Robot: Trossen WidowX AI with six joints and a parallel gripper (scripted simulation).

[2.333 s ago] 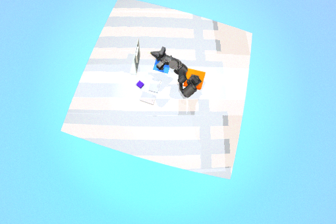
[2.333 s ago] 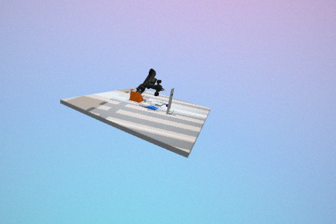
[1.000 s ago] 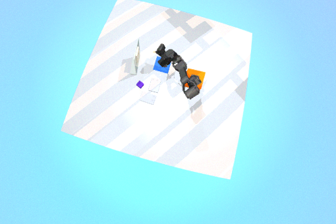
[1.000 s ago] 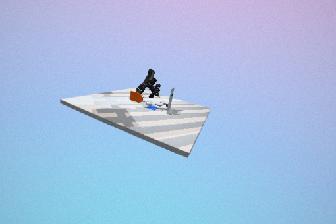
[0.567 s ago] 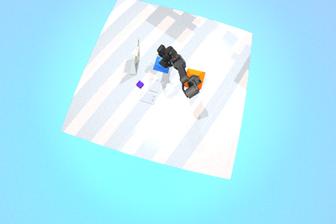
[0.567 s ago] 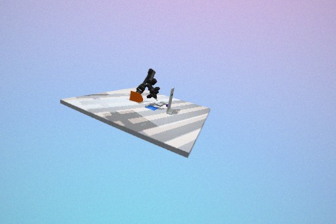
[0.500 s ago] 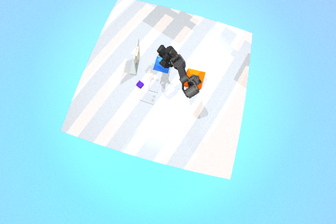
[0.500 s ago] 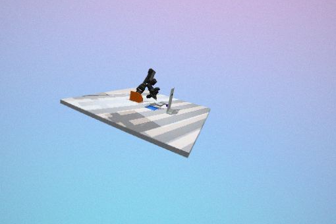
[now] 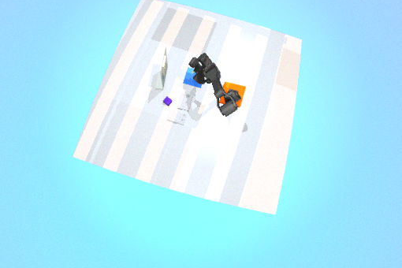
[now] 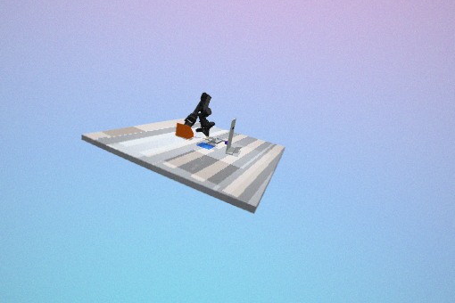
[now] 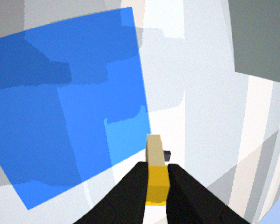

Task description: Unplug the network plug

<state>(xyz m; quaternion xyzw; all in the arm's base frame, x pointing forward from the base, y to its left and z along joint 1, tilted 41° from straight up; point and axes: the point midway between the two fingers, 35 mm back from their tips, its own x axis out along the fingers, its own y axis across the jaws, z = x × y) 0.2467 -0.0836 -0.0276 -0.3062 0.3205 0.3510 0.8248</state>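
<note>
The blue marked square lies 10 mm behind my gripper tip and 80 mm below it. From my gripper tip the other things lie so: yellow network plug right at my gripper tip; then purple cube 120 mm ahead, 210 mm to the left, 70 mm below; then cream panel 180 mm ahead, 60 mm to the left, 40 mm above.
</note>
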